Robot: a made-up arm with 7 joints.
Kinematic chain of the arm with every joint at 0, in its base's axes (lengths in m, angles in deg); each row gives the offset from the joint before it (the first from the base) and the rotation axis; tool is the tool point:
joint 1: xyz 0 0 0 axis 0 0.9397 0.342
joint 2: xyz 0 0 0 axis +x
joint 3: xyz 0 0 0 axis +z
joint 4: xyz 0.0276 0 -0.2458 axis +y
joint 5: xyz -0.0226 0 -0.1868 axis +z
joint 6: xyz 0 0 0 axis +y
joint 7: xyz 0 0 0 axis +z
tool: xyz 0 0 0
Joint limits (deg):
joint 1: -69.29..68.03
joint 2: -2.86..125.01
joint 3: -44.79..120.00
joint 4: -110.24..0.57
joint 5: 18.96..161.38
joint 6: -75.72..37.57
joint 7: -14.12..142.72
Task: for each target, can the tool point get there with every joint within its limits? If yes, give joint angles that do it. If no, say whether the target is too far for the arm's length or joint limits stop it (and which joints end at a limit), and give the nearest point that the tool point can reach.
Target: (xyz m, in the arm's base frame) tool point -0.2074 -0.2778 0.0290
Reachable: no: joint limits stop it (at a limit: joint 1, joint 2, joint 3, joint 4) | nearest point -0.3678 -0.1082 -0.1998 | short by 0.327 m
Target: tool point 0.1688 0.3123 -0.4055
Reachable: no: too far | nearest point 0.1364 0.2524 -0.3277 | short by 0.103 m
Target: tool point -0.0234 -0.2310 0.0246
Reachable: no: joint limits stop it (at a limit: joint 1, joint 2, joint 3, joint 4) | nearest point 0.1734 -0.2347 0.0150 | short by 0.197 m
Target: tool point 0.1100 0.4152 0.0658
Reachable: yes | joints -23.42 97.75 -21.37 -21.22 51.52 -22.97 35.43
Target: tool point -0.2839 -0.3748 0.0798
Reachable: no: too far | nearest point -0.3710 -0.1049 -0.1957 | short by 0.395 m
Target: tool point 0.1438 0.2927 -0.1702
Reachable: yes | joints 10.66 78.50 -23.39 -78.73 121.01 11.43 128.71
